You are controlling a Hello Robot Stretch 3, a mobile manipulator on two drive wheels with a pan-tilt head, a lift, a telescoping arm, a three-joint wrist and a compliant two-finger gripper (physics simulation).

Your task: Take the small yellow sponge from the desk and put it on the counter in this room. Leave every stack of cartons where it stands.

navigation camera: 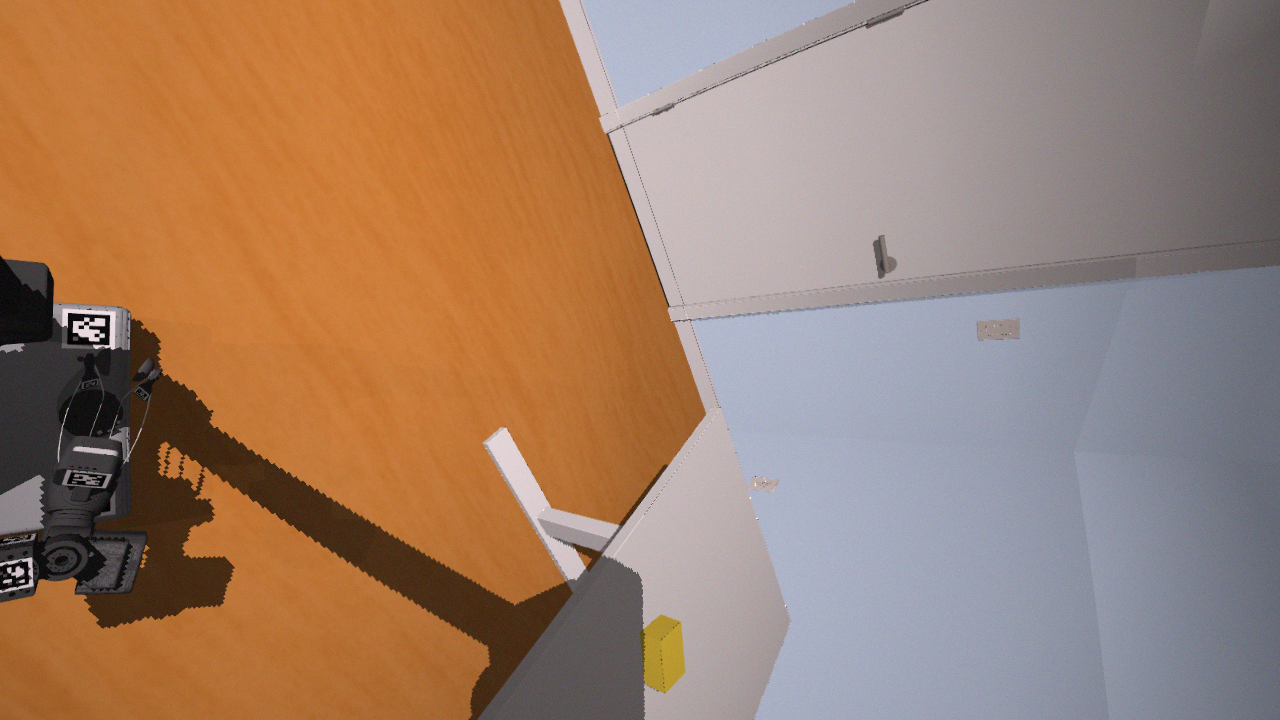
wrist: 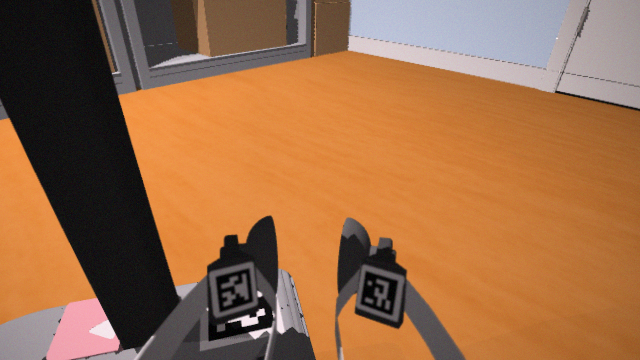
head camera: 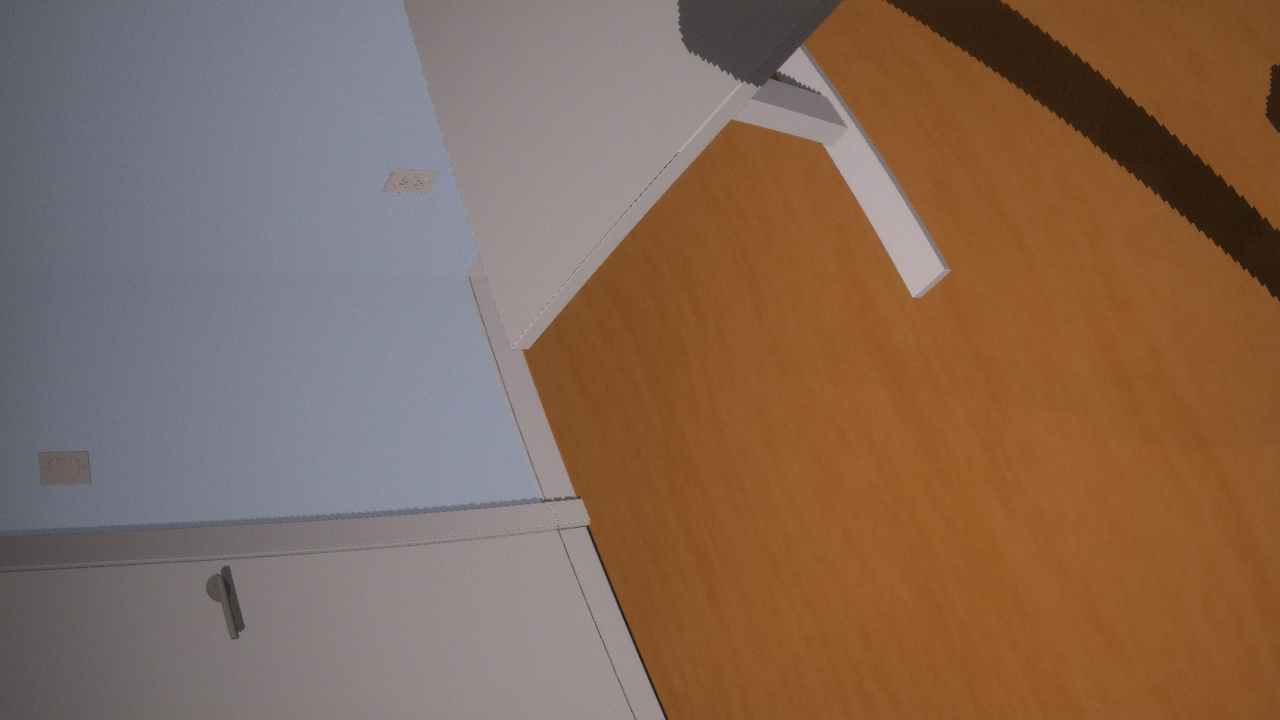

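Seen in the pictures: gripper, fingertip midpoint: (navigation camera: pixel 129 354); robot's base, link origin: (navigation camera: pixel 90 409).
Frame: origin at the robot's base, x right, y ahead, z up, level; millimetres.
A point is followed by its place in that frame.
The small yellow sponge (navigation camera: pixel 664 653) {y 659, x 428, z 766 mm} stands on the white desk (navigation camera: pixel 716 582) {y 913, x 407, z 721 mm} (head camera: pixel 590 161) {y 796, x 212, z 720 mm} near the bottom of the navigation view, beside a shadow on the desk top. The sponge does not show in the head view, where part of the desk reaches down from the top. My gripper (wrist: pixel 308 243) {y 43, x -90, z 254 mm} (navigation camera: pixel 120 367) {y 43, x -90, z 254 mm} is open with no object between its fingertips. It is low over the robot's base, well apart from the desk and the sponge. The counter cannot be made out in these views.
A white desk leg (head camera: pixel 886 205) (navigation camera: pixel 519 474) stands out over the floor. A closed door (head camera: pixel 375 626) {y 1675, x -487, z 604 mm} (navigation camera: pixel 787 197) {y 1580, x -644, z 643 mm} is in the wall beyond the desk. In the wrist view, brown cartons (wrist: pixel 245 25) (wrist: pixel 331 30) stand at the back, one behind a grey frame (wrist: pixel 225 68).
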